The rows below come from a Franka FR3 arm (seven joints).
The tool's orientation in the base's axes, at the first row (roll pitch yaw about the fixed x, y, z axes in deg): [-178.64 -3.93 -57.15]
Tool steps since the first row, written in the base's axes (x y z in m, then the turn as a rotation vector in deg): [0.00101 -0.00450 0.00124 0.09 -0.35 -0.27]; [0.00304 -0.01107 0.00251 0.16 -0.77 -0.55]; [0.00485 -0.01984 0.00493 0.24 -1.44 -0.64]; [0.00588 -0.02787 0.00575 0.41 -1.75 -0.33]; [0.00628 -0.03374 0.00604 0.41 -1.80 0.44]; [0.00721 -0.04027 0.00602 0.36 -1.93 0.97]
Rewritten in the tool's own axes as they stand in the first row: [0.00440 0.00157 -0.00098 0.32 0.12 0.29]; [0.01110 0.00341 -0.00184 0.69 0.30 0.59]; [0.01959 0.00660 -0.00375 1.29 0.60 0.72]; [0.02693 0.01008 -0.00415 1.67 0.62 0.43]; [0.03209 0.01293 -0.00416 1.76 0.62 -0.33]; [0.03807 0.01570 -0.00379 1.88 0.72 -0.86]
